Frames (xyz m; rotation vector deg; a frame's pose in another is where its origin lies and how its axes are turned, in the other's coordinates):
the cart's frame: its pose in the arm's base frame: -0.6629 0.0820 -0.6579 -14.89 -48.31 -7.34
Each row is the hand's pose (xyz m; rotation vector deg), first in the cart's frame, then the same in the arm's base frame.
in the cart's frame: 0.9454 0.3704 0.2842 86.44 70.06 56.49
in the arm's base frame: -0.1645 0.5079 0.1679 45.90 34.45 65.91
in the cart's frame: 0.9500 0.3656 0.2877 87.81 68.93 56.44
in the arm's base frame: -0.1650 0.5042 0.1744 47.03 33.57 66.56
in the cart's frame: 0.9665 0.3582 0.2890 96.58 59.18 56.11
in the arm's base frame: -0.1566 0.4973 0.1890 54.25 25.75 71.20
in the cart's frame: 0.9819 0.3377 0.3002 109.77 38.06 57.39
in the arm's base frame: -0.1589 0.4806 0.2113 64.86 9.11 81.13
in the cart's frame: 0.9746 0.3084 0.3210 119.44 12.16 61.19
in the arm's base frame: -0.1850 0.4582 0.2242 72.31 -11.00 93.48
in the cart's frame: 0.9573 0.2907 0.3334 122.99 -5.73 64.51
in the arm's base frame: -0.2091 0.4448 0.2222 74.88 -24.91 101.91
